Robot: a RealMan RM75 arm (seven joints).
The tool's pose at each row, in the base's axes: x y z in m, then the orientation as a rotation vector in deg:
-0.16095, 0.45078, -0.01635, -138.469, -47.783, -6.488
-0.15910, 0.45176, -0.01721, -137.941, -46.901, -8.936
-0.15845, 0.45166, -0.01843, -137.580, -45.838, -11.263
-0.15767, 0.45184, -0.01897, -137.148, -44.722, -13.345
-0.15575, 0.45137, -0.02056, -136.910, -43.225, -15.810
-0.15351, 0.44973, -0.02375, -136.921, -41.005, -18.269
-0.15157, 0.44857, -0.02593, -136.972, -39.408, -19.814
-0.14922, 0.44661, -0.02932, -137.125, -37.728, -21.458
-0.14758, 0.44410, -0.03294, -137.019, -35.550, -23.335
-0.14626, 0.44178, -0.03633, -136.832, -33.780, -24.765
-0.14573, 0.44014, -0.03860, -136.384, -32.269, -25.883
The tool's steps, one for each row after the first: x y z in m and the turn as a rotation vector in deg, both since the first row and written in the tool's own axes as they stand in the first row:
0.00179, 0.00089, 0.00106, -0.003, 2.037, -0.030
0.00195, 0.00193, 0.00195, -0.123, 3.999, 0.124
0.00253, 0.00255, 0.00242, -0.128, 5.833, 0.353
0.00341, 0.00476, 0.00329, -0.390, 7.974, 0.801
0.00350, 0.00870, 0.00482, -0.792, 10.245, 1.804
0.00387, 0.01166, 0.00580, -1.080, 11.713, 2.584
0.00383, 0.01597, 0.00730, -1.508, 13.230, 3.420
0.00286, 0.02033, 0.00878, -1.739, 15.124, 4.505
0.00180, 0.02427, 0.01019, -1.832, 16.630, 5.390
0.00075, 0.02675, 0.01113, -1.633, 17.946, 6.120

